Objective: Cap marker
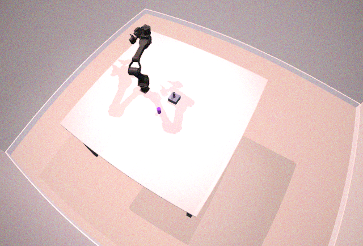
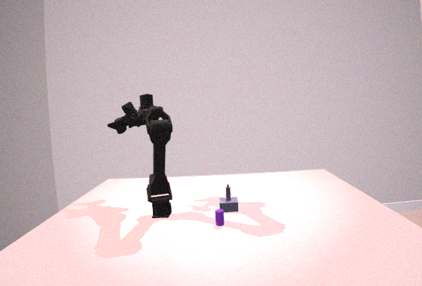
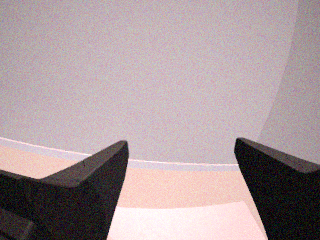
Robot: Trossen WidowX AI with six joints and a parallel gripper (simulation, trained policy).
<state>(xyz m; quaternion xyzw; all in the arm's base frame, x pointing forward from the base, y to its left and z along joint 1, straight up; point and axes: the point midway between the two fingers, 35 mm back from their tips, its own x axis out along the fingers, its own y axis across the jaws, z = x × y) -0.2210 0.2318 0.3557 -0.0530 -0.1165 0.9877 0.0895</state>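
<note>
My gripper tip is now 480 mm short of the purple cap, 350 mm to the left of it and 330 mm above it. From my gripper tip the other things lie so: grey holder block: 510 mm ahead, 200 mm to the right, 330 mm below.
</note>
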